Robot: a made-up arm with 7 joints.
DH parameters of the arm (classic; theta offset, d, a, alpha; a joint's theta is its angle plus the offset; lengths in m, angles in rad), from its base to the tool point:
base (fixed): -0.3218 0 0.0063 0
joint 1: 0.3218 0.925 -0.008 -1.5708
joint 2: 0 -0.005 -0.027 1.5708
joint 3: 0 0.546 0.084 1.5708
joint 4: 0 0.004 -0.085 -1.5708
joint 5: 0 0.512 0.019 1.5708
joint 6: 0 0.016 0.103 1.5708
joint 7: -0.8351 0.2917 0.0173 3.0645
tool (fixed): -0.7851 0.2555 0 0
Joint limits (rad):
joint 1: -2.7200..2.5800
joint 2: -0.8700..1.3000
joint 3: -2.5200..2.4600
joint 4: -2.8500..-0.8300
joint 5: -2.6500..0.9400
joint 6: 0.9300..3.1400
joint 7: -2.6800..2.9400
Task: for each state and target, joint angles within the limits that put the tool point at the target. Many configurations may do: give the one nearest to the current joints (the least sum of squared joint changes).
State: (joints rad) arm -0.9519 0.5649 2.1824 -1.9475 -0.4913 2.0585 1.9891
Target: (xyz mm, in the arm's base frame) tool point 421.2 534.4 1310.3
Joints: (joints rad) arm -0.9704 0.2270 1.9781 -2.0594 -0.4890 2.0103 1.9852
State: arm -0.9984 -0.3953 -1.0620 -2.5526 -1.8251 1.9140 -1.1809
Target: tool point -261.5 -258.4 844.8
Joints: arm -0.5451 -0.8154 -1.7218 -2.8307 -1.7987 1.8127 -1.1493
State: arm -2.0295 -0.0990 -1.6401 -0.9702 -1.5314 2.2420 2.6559
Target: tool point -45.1 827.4 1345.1
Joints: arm -2.4584 -0.3591 -1.9830 -1.7422 -1.5483 2.2423 2.6663
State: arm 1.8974 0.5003 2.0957 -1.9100 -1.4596 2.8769 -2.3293
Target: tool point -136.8 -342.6 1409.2
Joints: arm 2.0943 0.7475 2.4600 -2.4156 -1.5653 3.0224 -2.3238
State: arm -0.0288 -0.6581 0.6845 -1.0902 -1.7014 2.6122 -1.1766
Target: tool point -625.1 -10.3 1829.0
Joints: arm 0.4671 -0.8700 0.6239 -0.8300 -1.6622 2.5280 -1.2127
